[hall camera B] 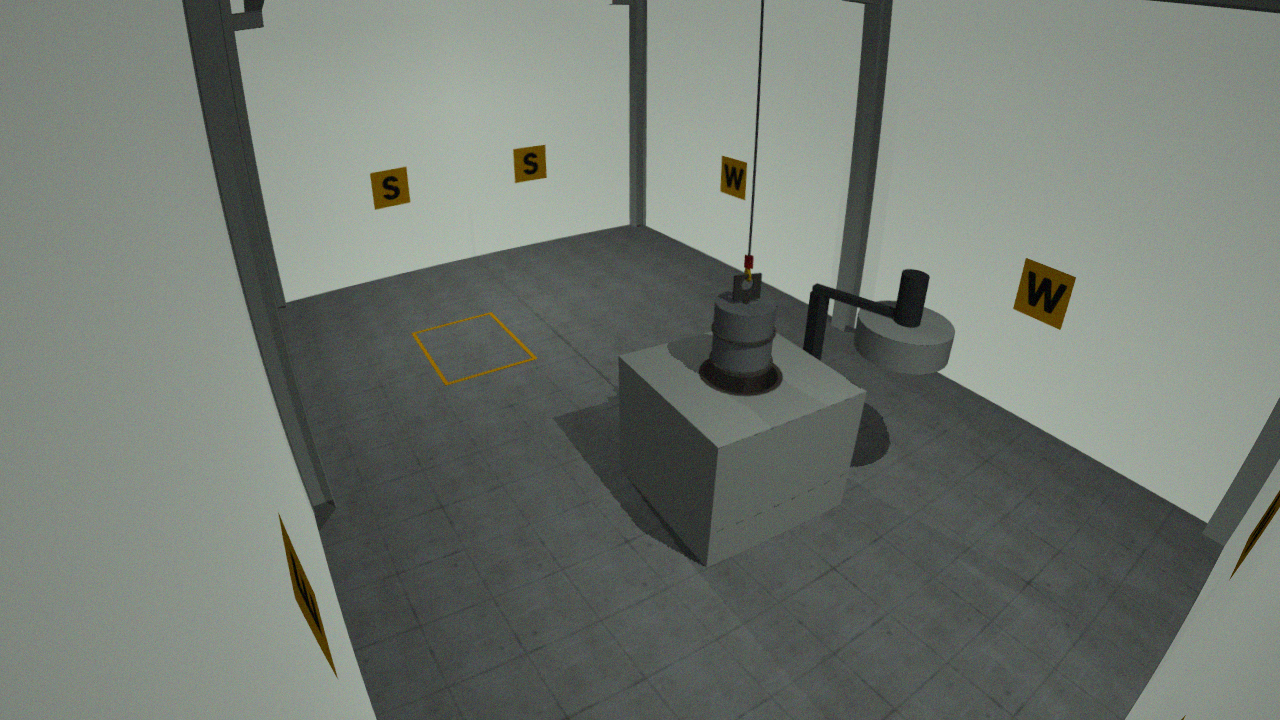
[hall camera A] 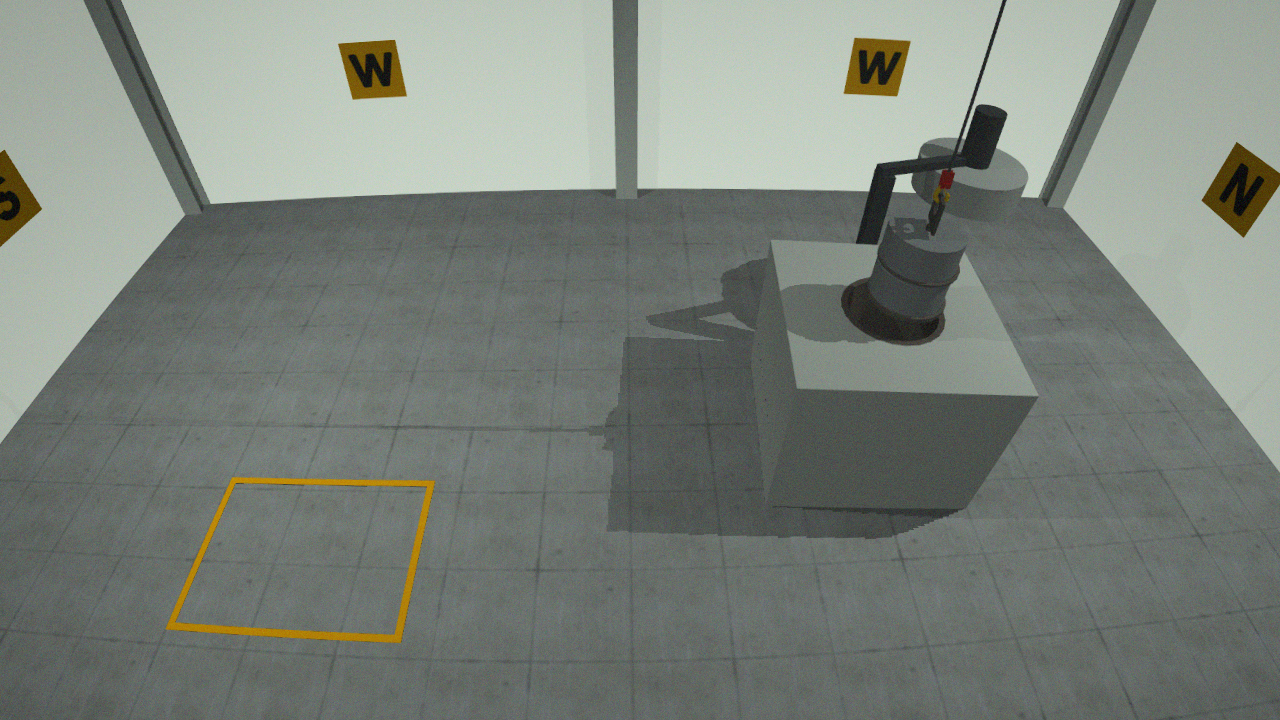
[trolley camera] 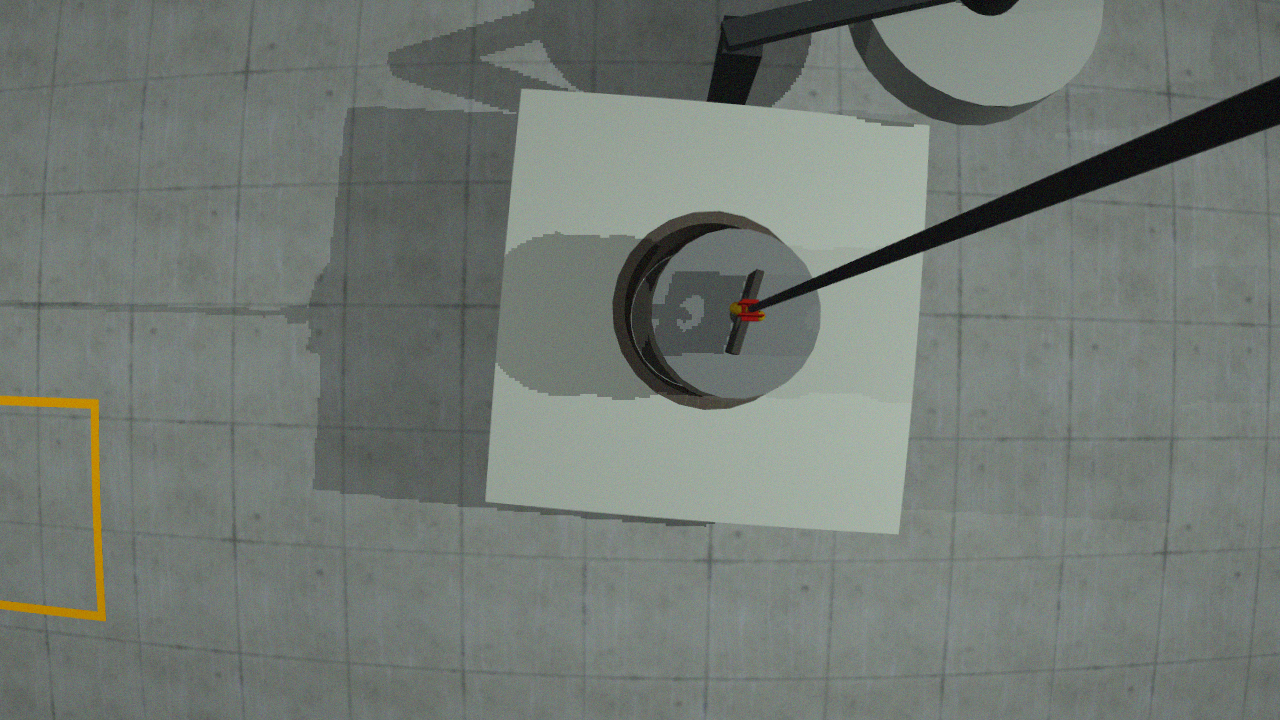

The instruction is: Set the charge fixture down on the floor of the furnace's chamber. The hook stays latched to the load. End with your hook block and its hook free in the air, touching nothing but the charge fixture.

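Note:
The charge fixture (hall camera A: 918, 268) (hall camera B: 743, 335) (trolley camera: 778, 331) is a grey drum with a ring around it and an upright lifting plate on top. It hangs over the round opening of the pale, box-shaped furnace (hall camera A: 904, 447) (hall camera B: 666, 456) (trolley camera: 698, 465). Its lower end is at or inside the opening; its underside and the chamber floor are hidden. In the trolley view a dark gap shows on the left of the opening, and the drum covers its right rim. My hook (hall camera A: 939, 198) (hall camera B: 749, 275) (trolley camera: 741, 310), under a red block, is shut on the fixture's lifting plate, and the chain runs up from it.
A round grey lid (hall camera A: 1002, 183) (hall camera B: 904, 344) (trolley camera: 1029, 62) hangs beside the furnace's far side, on a dark arm (hall camera A: 921, 164) (hall camera B: 854, 300) (trolley camera: 832, 22) with a post. A yellow outlined square (hall camera A: 299, 632) (hall camera B: 492, 372) (trolley camera: 96, 510) is marked on the floor away from the furnace.

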